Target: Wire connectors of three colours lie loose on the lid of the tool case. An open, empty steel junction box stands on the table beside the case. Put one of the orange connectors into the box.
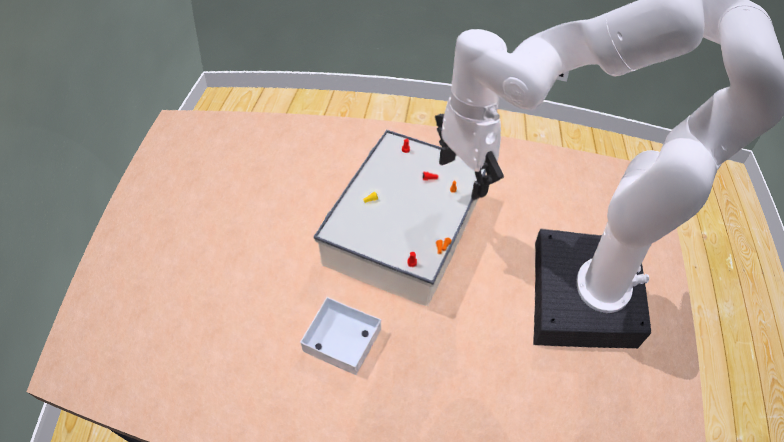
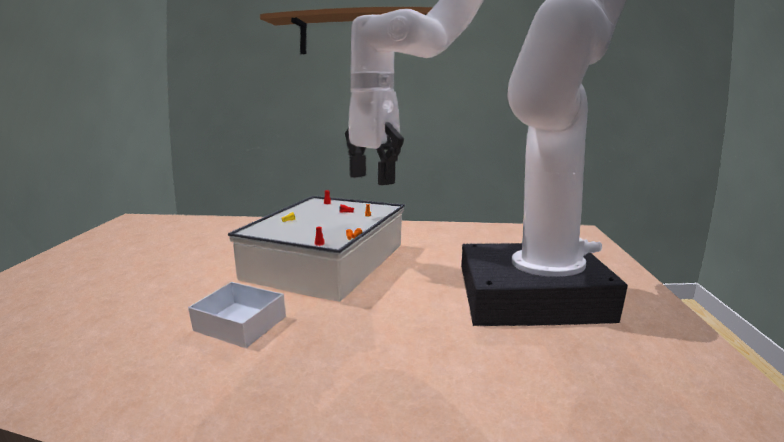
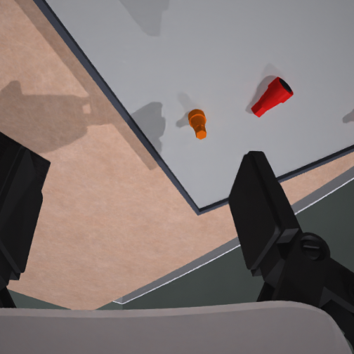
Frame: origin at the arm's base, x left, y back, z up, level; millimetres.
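Where they show: gripper, fingertip midpoint: [image 1: 462,178] [image 2: 371,180]; arm's base at its link origin: [image 1: 604,285] [image 2: 548,263].
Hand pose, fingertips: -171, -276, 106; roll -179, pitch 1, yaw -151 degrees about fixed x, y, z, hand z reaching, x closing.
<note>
Things, the pixels of their top centre, and the offset from my fingertips, as dx, dy, dz. "*": a spot on its surface instead.
- orange connector at its top centre: [image 1: 454,182] [image 2: 368,204] -42, -4, -54
- lid at a spot on its surface: [image 1: 400,219] * +23, -105, -77
- steel junction box at its top centre: [image 2: 236,300] [image 1: 340,331] +218, -213, -125
- upright red connector at its top centre: [image 1: 406,140] [image 2: 327,190] -149, -84, -49
An orange connector [image 1: 453,187] [image 2: 367,210] [image 3: 198,123] stands upright on the lid [image 1: 400,219] [image 3: 150,65] near its far right corner. Two more orange connectors, one [image 1: 439,247] [image 2: 349,234] close against the other [image 1: 447,242] [image 2: 357,232], lie near the lid's right edge at the near end; whether they touch I cannot tell. My gripper [image 1: 463,175] [image 2: 372,174] [image 3: 137,173] is open and empty, pointing down, high above the far right part of the lid. The steel junction box [image 1: 329,360] [image 2: 218,326] stands open and empty in front of the case.
On the lid are an upright red connector [image 1: 405,146] [image 2: 327,197] at the far end, a lying red one [image 1: 429,176] [image 2: 345,208] [image 3: 272,96], an upright red one [image 1: 412,259] [image 2: 319,236] at the near end and a lying yellow one [image 1: 371,197] [image 2: 288,217]. The black robot base [image 2: 543,304] stands right.
</note>
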